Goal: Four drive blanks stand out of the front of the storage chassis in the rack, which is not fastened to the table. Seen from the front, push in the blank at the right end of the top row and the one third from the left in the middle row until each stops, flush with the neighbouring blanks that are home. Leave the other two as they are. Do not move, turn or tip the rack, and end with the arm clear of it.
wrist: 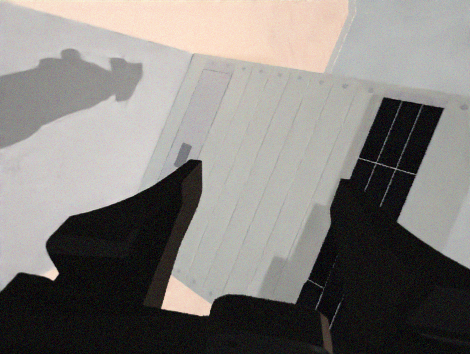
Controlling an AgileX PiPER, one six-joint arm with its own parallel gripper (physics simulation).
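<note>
A black grid with thin white dividing lines (411, 135), which looks like the drive blanks of the storage chassis, shows at the right in the wrist view. It is tilted in the view. My gripper (267, 185) is open, its two dark fingers apart with nothing seen between them but the pale panels beyond. The right finger covers much of the grid's lower part; whether it touches a blank cannot be told. How far each blank stands out cannot be made out. The pale rack front (265, 150) has long parallel seams and a line of small dots along its upper edge.
A lilac panel (207, 102) with a small dark grey rectangle (183, 154) lies left of the seamed panels. A pale grey surface (55, 165) at the left carries a dark shadow (80, 85). A peach surface (225, 27) and a blue-grey one (410, 45) show beyond the rack.
</note>
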